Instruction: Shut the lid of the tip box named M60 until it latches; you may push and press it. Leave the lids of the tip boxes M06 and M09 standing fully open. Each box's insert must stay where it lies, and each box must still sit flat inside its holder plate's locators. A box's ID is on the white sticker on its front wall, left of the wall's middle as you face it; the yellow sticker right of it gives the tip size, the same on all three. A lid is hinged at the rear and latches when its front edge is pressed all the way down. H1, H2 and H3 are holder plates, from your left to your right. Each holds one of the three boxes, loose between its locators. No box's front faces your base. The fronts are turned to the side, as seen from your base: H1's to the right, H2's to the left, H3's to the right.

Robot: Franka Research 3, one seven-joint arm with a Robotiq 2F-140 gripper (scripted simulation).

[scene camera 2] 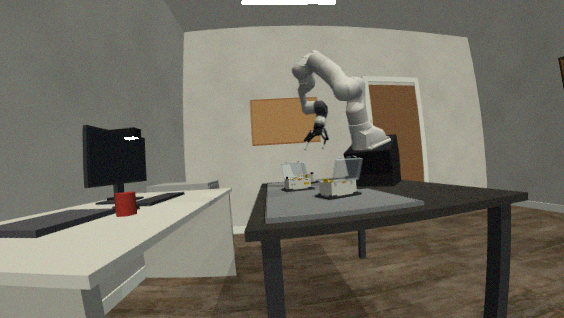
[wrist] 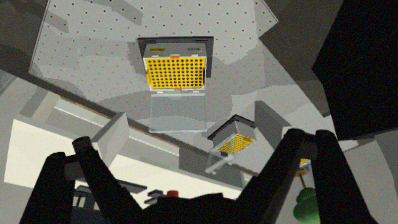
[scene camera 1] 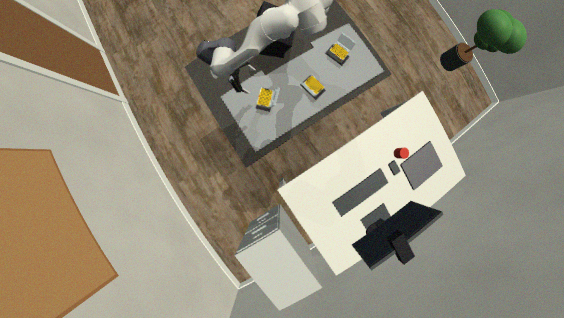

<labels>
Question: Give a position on a clear lid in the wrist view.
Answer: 169, 112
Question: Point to a tip box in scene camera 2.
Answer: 325, 188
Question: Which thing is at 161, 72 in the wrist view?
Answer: A yellow insert.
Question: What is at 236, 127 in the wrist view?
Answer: A tip box.
</labels>
